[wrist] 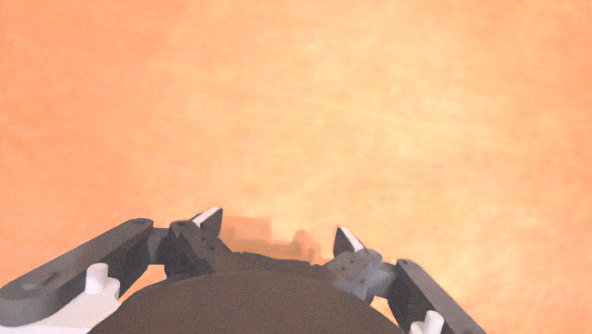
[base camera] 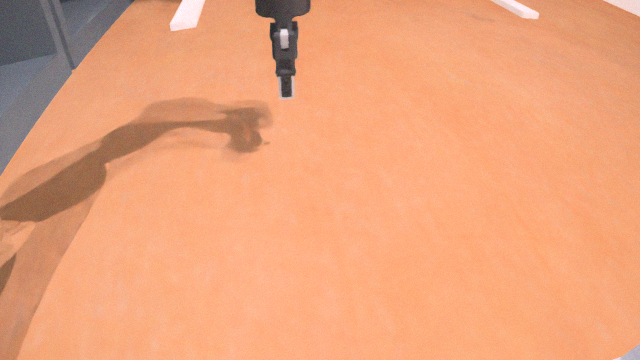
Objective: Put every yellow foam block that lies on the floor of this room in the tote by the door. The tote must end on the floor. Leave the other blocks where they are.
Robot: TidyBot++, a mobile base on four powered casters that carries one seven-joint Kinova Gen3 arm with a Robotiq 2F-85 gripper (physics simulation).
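Places are measured from the arm's base along level axes (x right, y ahead, z up), in metres.
Where they show: gripper, fingertip midpoint: (wrist: pixel 278 230) (base camera: pixel 286 83).
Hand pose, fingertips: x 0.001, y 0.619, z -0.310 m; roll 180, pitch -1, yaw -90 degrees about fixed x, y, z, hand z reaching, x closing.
After its pixels a point has its place.
My gripper (base camera: pixel 286 90) @(x 0.001, y 0.619, z -0.310 m) (wrist: pixel 278 230) @(x 0.001, y 0.619, z -0.310 m) is open and empty. In the base camera view it points down above the orange floor, at the upper middle, seen edge-on. In the wrist view its two fingertips stand wide apart at the bottom, with floor and a faint shadow between them. No yellow foam block and no tote shows in either view.
Two white bars (base camera: pixel 187 14) @(x -0.305, y 1.304, z -0.372 m) (base camera: pixel 517 8) @(x 0.894, y 1.376, z -0.373 m) lie at the top of the base camera view, left and right of the arm. A grey structure (base camera: pixel 25 35) @(x -0.645, y 0.949, z -0.258 m) stands along the left edge of the orange floor (base camera: pixel 350 225) @(x 0.067, y 0.408, z -0.397 m). The arm's shadow falls at the left.
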